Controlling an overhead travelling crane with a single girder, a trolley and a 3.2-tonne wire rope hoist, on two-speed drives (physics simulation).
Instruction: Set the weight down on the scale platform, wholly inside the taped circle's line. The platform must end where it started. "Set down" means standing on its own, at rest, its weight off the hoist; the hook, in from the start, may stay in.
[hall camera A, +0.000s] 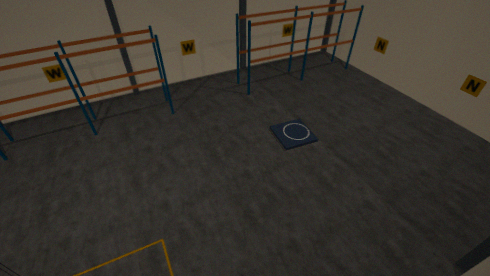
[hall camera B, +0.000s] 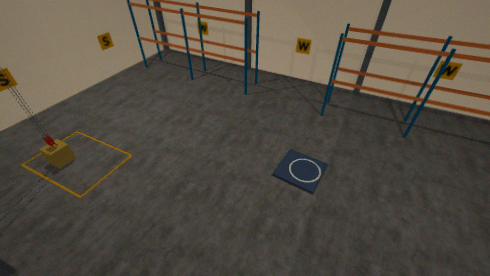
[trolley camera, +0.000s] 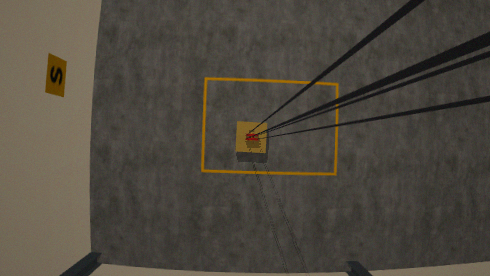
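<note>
The weight, a yellow block (hall camera B: 61, 156) (trolley camera: 242, 130), is inside the yellow floor outline (hall camera B: 104, 143) (trolley camera: 270, 173), near one edge. A shadow lies close beside its base; whether it touches the floor I cannot tell. My red hook (hall camera B: 49, 140) (trolley camera: 252, 137) is at the block's top, in its lifting point, with ropes running up from it. The blue scale platform (hall camera A: 290, 142) (hall camera B: 282, 169) lies flat on the floor, well apart from the block. The white taped circle (hall camera A: 283, 131) (hall camera B: 289, 170) is on its top, with nothing inside. The block does not show in hall camera A.
Two racks with blue posts and orange beams stand along the W wall: one nearer the N wall (hall camera A: 249, 57) (hall camera B: 429, 93) and one nearer the S wall (hall camera A: 76, 93) (hall camera B: 186, 44). The S wall carries a yellow S sign (hall camera B: 105, 41) (trolley camera: 56, 75).
</note>
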